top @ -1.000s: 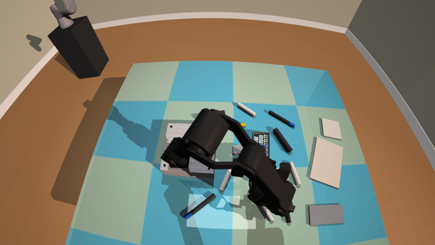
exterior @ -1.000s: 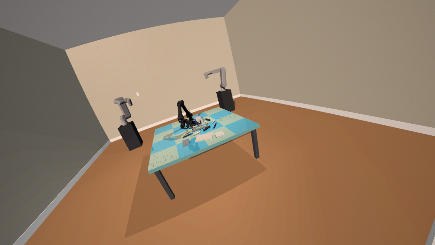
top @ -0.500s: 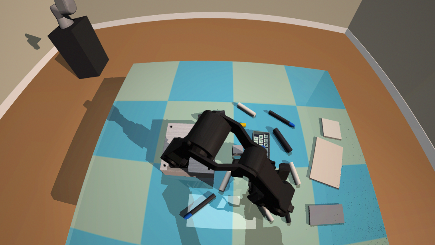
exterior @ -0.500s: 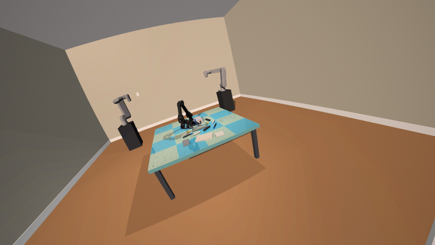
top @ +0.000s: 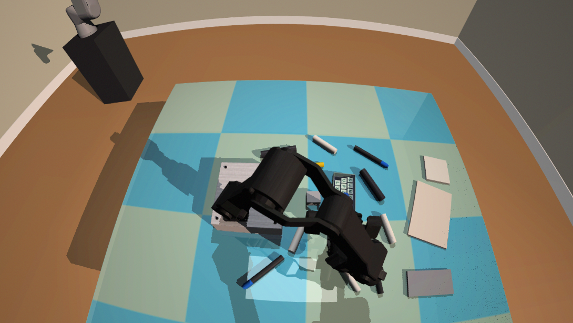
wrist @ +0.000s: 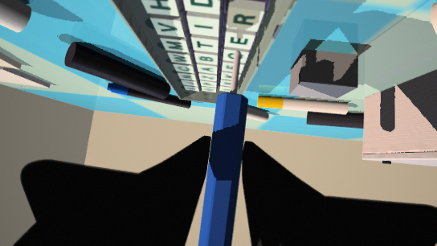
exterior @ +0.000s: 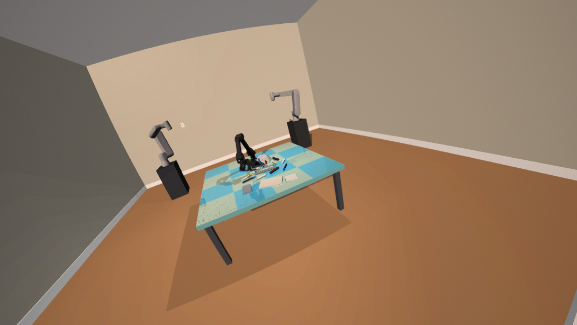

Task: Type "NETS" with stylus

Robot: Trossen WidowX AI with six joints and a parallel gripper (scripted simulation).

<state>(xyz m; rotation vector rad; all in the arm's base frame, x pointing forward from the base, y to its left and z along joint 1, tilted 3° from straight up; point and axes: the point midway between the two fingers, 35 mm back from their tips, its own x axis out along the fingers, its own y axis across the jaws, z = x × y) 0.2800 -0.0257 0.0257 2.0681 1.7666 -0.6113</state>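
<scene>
My gripper tip is now 10 mm above the stylus. Round my gripper tip: grey cube: 70 mm behind, 50 mm to the left, 70 mm below; then grey pad: 270 mm ahead, 240 mm to the right, 70 mm below.
</scene>
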